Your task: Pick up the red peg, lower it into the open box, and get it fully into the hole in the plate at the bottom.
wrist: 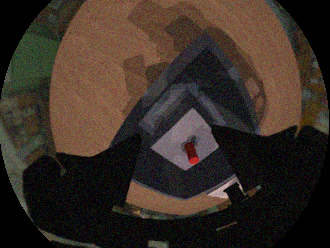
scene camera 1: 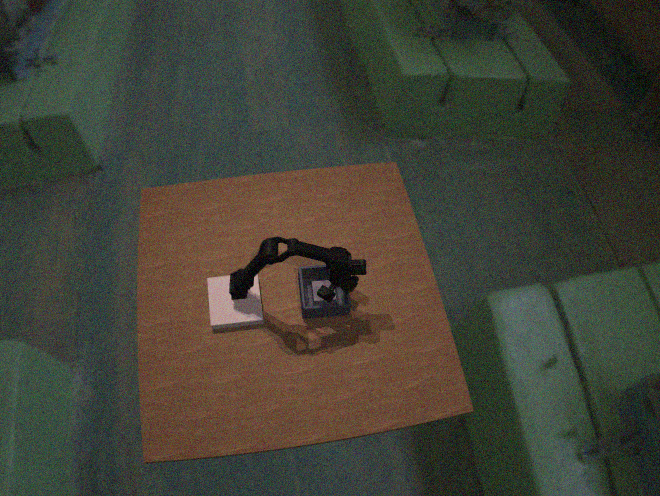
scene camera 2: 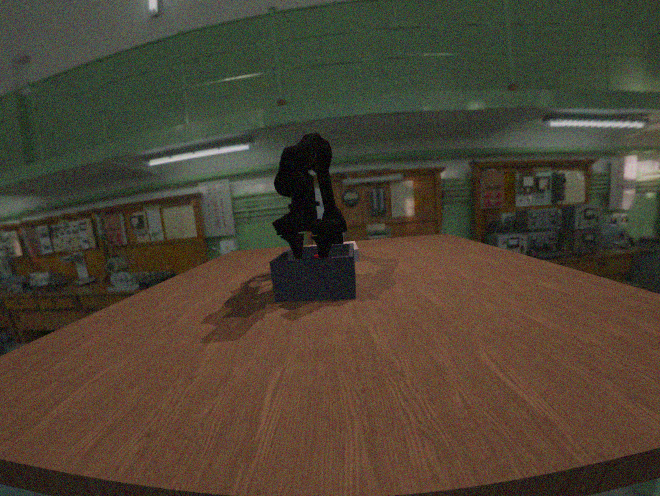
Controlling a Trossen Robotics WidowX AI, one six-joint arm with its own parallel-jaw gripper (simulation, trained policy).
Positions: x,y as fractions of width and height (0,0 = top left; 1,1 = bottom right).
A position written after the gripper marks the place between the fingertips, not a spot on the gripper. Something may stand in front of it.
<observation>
In view: the gripper (scene camera 2: 0.47,0.53), a dark blue box (scene camera 2: 0.50,0.56) and a light grey plate (wrist: 0.56,0.51).
The gripper also shows in the wrist view (wrist: 0.53,0.53). Scene camera 2 misses the light grey plate, which is hidden by the dark blue box.
</observation>
